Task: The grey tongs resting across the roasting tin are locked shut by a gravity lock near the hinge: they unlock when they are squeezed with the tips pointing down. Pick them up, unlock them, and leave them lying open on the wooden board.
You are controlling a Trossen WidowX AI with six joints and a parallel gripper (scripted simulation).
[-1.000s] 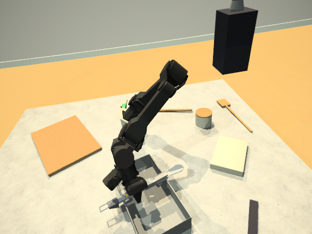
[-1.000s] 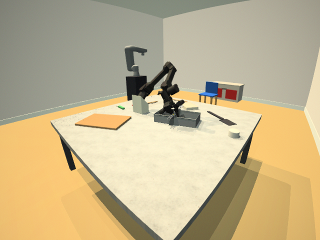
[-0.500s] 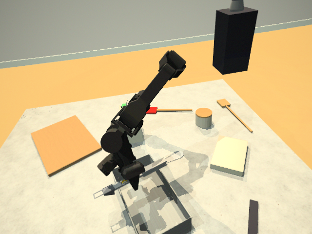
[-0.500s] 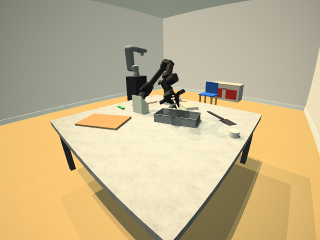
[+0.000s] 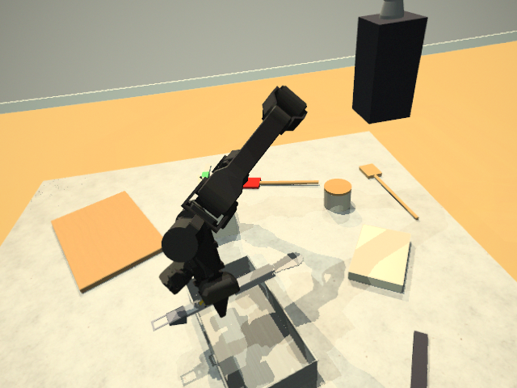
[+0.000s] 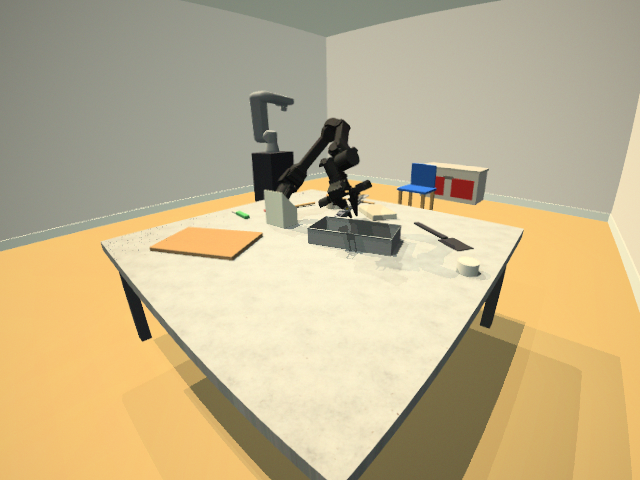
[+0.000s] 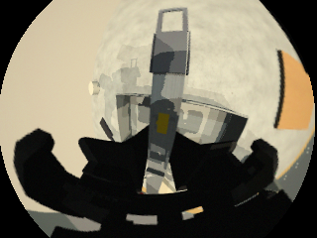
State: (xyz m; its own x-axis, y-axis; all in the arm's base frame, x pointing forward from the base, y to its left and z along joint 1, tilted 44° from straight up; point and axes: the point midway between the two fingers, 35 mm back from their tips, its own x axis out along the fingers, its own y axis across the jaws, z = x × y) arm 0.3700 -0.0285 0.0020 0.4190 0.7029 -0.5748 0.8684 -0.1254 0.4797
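The yellow lock piece is 3 cm to the right of my gripper tip, 3 cm above it and 1 cm behind it. The rest, counted from my gripper tip: dark spatula (28 cm to the left, 22 cm ahead, 10 cm below); white puck (39 cm ahead, 9 cm below, 4 cm to the left); roasting tin (8 cm below, 4 cm to the left, 2 cm behind).
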